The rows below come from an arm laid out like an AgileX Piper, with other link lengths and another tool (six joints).
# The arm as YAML. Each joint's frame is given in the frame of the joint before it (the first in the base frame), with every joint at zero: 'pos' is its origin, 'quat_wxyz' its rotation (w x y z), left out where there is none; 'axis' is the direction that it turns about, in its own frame. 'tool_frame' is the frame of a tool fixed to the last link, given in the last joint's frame.
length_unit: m
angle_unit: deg
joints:
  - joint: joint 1
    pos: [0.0, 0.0, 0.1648]
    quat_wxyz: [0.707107, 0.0, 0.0, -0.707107]
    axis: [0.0, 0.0, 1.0]
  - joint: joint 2
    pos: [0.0, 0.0, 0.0]
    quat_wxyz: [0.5, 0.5, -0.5, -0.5]
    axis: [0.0, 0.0, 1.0]
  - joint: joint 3
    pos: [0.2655, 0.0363, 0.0]
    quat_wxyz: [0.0, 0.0, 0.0, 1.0]
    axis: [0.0, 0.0, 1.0]
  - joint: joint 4
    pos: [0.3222, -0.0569, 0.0]
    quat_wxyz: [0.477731, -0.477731, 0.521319, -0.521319]
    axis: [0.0, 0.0, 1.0]
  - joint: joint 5
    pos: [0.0, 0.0, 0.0]
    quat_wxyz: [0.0, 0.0, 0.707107, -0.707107]
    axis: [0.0, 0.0, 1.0]
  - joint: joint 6
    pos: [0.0, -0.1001, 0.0]
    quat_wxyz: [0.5, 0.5, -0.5, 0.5]
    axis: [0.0, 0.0, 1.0]
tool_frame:
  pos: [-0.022, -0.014, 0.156]
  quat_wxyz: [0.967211, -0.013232, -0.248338, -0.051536]
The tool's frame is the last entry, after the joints.
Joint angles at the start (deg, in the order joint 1, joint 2, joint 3, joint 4, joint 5, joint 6):
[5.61 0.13 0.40 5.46 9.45 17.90]
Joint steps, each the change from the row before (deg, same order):
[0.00 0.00 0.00 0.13 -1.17 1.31]
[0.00 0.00 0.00 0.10 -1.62 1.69]
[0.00 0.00 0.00 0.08 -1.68 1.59]
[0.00 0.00 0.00 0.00 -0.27 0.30]
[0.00 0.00 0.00 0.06 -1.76 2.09]
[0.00 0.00 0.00 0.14 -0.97 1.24]
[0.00 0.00 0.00 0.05 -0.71 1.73]
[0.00 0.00 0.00 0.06 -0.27 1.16]
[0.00 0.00 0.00 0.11 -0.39 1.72]
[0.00 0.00 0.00 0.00 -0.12 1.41]
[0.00 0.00 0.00 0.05 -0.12 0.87]
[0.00 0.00 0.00 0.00 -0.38 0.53]
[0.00 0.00 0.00 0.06 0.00 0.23]
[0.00 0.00 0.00 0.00 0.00 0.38]
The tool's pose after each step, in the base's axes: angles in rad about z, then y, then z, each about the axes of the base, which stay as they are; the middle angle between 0 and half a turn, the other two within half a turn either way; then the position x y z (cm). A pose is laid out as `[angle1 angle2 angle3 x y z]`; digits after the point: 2 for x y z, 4 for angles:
[1.8280 1.7842 -0.3738 31.11 2.00 21.69]
[1.8694 1.7736 -0.3694 31.20 2.01 22.36]
[1.9094 1.7610 -0.3651 31.28 2.02 23.07]
[1.9163 1.7592 -0.3643 31.29 2.02 23.18]
[1.9644 1.7487 -0.3581 31.35 2.03 23.92]
[1.9939 1.7443 -0.3537 31.37 2.05 24.33]
[2.0278 1.7468 -0.3476 31.38 2.09 24.61]
[2.0494 1.7517 -0.3430 31.38 2.13 24.71]
[2.0817 1.7591 -0.3357 31.38 2.19 24.85]
[2.1053 1.7675 -0.3297 31.38 2.24 24.88]
[2.1211 1.7723 -0.3257 31.38 2.28 24.92]
[2.1325 1.7701 -0.3234 31.38 2.28 25.08]
[2.1372 1.7721 -0.3221 31.38 2.30 25.08]
[2.1434 1.7748 -0.3204 31.38 2.31 25.08]

